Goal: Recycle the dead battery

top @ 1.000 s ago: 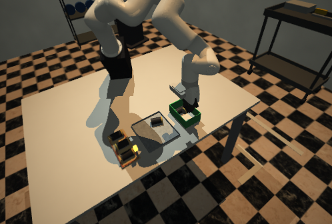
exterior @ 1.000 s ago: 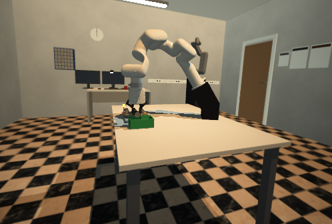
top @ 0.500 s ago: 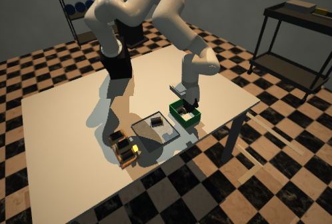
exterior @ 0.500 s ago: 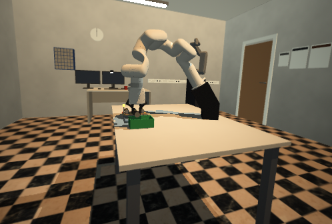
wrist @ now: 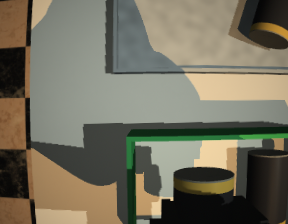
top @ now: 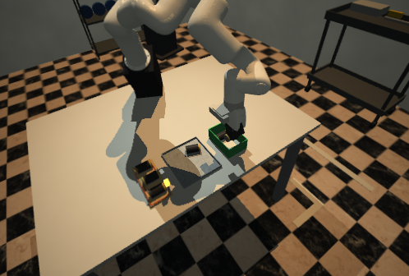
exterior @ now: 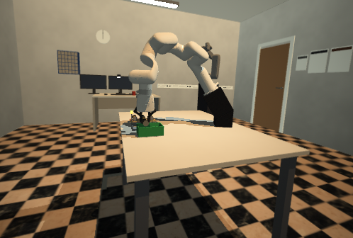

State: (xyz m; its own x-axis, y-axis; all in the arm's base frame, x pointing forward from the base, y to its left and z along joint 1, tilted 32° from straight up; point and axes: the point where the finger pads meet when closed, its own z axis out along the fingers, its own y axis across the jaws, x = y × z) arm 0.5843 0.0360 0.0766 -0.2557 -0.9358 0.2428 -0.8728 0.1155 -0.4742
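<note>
Now: hand 3 cm past the green recycling box, 1 cm to the right of it and 8 cm above it. From my hand the other things lie so: grey tray: 9 cm behind, 17 cm to the right, 9 cm below.
</note>
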